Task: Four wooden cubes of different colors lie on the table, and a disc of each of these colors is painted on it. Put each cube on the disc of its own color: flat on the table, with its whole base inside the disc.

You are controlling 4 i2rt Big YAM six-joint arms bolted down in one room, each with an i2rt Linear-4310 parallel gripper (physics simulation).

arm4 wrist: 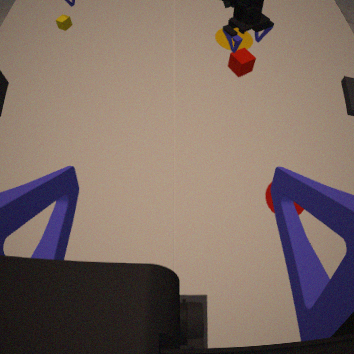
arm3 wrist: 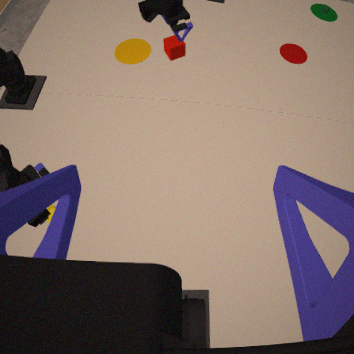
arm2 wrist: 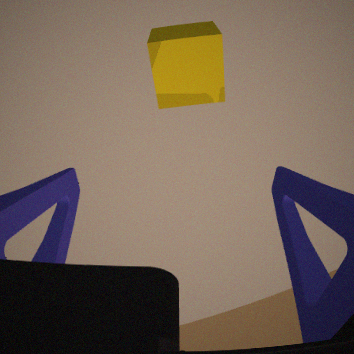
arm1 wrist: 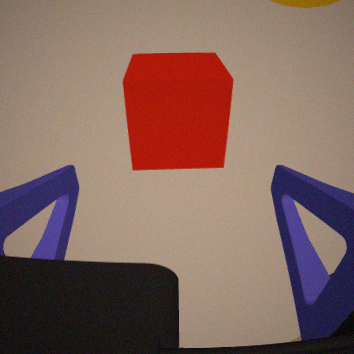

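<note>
A red cube (arm1 wrist: 177,122) (arm3 wrist: 174,48) (arm4 wrist: 241,63) sits beside the yellow disc (arm1 wrist: 305,2) (arm3 wrist: 132,51) (arm4 wrist: 221,39). My arm1 gripper (arm1 wrist: 175,172) is open above the table, close to the red cube. A yellow cube (arm2 wrist: 189,67) (arm3 wrist: 51,213) (arm4 wrist: 64,22) stands on the table ahead of my open arm2 gripper (arm2 wrist: 176,175). My arm3 gripper (arm3 wrist: 177,172) and arm4 gripper (arm4 wrist: 175,172) are open and empty. The red disc (arm3 wrist: 293,53) (arm4 wrist: 270,197) is bare where it shows. The green disc (arm3 wrist: 324,12) bears a small dark greenish patch, too small to tell.
Arm1's black wrist (arm3 wrist: 162,9) (arm4 wrist: 248,12) reaches over the table by the red cube. A black arm base (arm3 wrist: 21,95) stands at the left in the arm3 wrist view. Dark base parts (arm4 wrist: 348,95) show at both sides in the arm4 wrist view.
</note>
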